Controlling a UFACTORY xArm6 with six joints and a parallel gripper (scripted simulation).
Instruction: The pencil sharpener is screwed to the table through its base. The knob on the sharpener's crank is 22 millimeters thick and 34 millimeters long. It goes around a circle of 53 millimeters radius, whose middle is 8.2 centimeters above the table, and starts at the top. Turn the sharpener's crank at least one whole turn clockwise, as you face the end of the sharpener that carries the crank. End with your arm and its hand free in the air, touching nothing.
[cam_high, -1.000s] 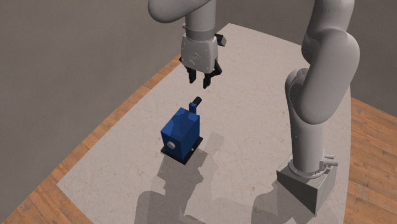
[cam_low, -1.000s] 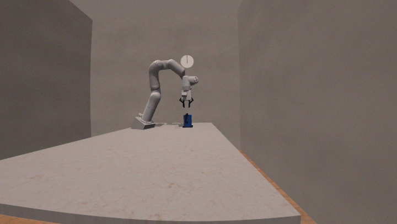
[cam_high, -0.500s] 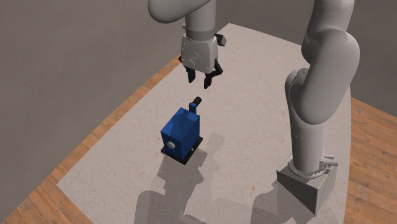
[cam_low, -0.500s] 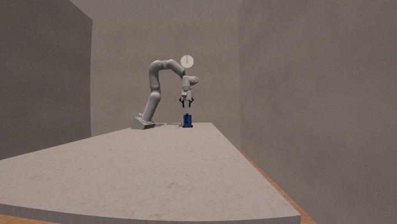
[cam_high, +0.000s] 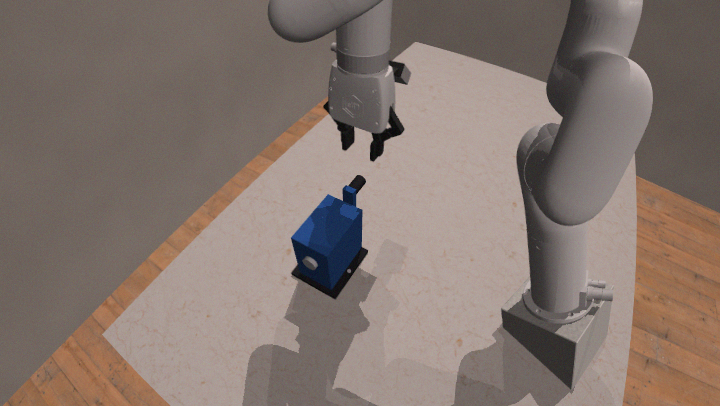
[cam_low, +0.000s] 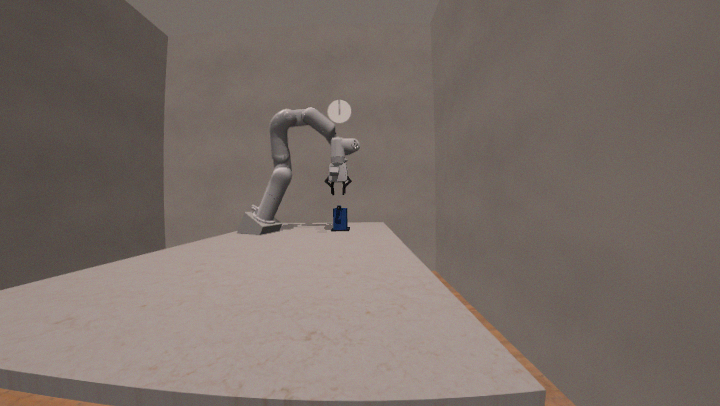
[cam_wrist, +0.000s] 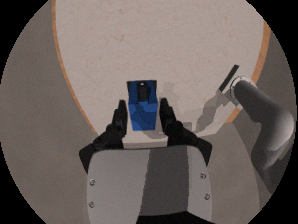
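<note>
Now: the black knob 90 mm below my hand and 20 mm to the left of it.
</note>
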